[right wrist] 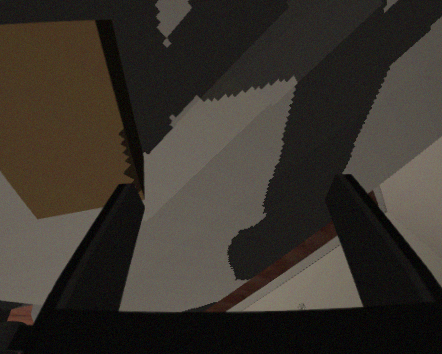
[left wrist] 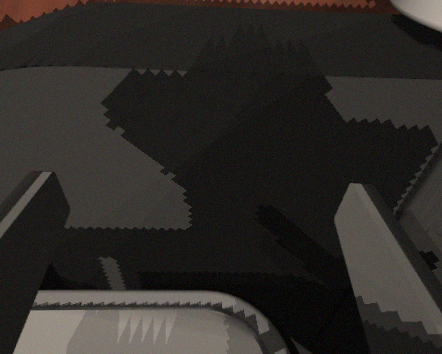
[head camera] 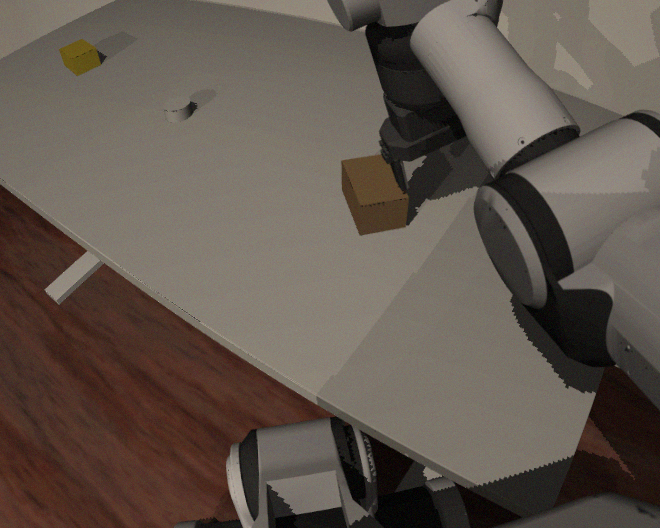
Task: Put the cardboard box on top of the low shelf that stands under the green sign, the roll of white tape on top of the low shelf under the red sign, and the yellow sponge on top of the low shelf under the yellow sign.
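Frame: origin at the robot's base, x right, y ahead, z up, level; centimetres.
Where they show: left gripper, fingertip midpoint: (left wrist: 204,196); right gripper, fingertip midpoint: (right wrist: 233,191) (head camera: 442,166).
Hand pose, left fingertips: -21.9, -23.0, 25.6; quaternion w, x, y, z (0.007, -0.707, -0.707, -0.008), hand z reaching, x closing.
Observation:
Each offset is from my left fingertips to the top centre of the thing, as dx, dy, dz. Level surfaces: height alone.
The brown cardboard box {+36.8, +53.8, +51.4} (head camera: 375,192) (right wrist: 55,115) stands on the grey table {dz +46.4} (head camera: 247,220). The roll of white tape {+10.1, +85.1, +48.8} (head camera: 178,111) and the yellow sponge {-16.0, +118.3, +50.9} (head camera: 80,57) are farther left and back on the table in the head view. My right gripper (right wrist: 233,191) is open and empty. One finger is at the box's right side in the head view. In the right wrist view the box lies outside the fingers, at the left, and that finger's tip overlaps its lower right corner. My left gripper (left wrist: 204,196) is open and empty. The signs and low shelves do not show.
The table's front edge runs diagonally down to the right in the head view, with red-brown wooden floor {dz -25.5} (head camera: 110,385) below it. A white bar (head camera: 74,276) sticks out from under that edge. A pale wall is behind the table. Dark shadows cover much of the left wrist view.

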